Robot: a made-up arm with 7 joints.
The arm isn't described. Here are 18 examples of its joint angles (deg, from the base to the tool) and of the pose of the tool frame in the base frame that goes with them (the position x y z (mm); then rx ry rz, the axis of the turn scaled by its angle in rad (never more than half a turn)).
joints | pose
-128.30 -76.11 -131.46 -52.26 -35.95 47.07 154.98 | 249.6 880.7 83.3 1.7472 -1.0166 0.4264
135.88 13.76 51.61 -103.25 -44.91 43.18 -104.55 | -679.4 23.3 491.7 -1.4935 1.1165 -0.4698
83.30 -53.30 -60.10 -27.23 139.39 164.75 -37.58 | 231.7 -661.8 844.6 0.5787 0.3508 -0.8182
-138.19 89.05 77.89 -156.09 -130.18 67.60 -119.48 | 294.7 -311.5 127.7 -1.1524 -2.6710 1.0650
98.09 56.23 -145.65 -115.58 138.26 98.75 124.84 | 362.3 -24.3 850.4 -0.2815 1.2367 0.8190
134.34 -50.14 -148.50 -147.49 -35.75 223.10 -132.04 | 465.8 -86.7 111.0 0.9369 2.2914 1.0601
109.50 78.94 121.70 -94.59 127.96 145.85 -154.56 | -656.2 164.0 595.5 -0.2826 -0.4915 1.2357
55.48 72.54 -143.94 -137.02 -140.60 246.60 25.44 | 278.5 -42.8 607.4 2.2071 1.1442 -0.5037
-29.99 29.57 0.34 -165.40 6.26 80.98 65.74 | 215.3 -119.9 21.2 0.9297 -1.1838 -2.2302
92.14 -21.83 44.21 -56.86 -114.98 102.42 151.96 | -383.5 23.5 1133.4 -0.6569 0.5845 -0.5587
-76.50 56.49 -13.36 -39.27 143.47 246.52 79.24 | 90.3 -764.8 433.0 2.5616 0.6473 -1.1598
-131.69 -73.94 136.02 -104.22 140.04 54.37 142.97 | 697.6 134.1 -111.8 -0.2871 -1.8951 -2.1870
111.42 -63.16 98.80 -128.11 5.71 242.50 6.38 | -319.5 -477.0 341.5 1.0757 -0.9463 -0.1187
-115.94 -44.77 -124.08 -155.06 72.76 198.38 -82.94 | -118.4 388.7 118.7 -1.4324 -2.5220 0.3313
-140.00 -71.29 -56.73 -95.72 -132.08 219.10 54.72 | -5.7 486.4 695.6 0.4172 -0.8491 -0.3922
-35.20 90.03 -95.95 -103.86 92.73 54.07 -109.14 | -50.1 -766.9 256.5 -2.6202 0.6646 -0.4866
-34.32 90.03 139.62 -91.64 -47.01 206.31 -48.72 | 638.6 -98.4 688.8 -0.5738 0.0582 -2.3153
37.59 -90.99 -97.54 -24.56 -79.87 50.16 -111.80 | -597.8 -770.8 134.4 -2.4278 0.1059 -0.4846
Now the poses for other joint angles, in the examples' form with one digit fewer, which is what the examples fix.
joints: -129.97 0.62 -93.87 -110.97 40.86 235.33 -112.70
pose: -332 368 691 -0.097 -1.543 -2.243
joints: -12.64 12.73 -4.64 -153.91 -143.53 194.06 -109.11
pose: 318 -33 245 -1.431 2.665 0.098
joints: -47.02 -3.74 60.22 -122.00 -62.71 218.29 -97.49
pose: 458 205 611 -0.286 1.829 0.943
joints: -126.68 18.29 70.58 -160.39 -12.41 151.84 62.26
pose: 270 -370 240 -1.764 2.317 0.344
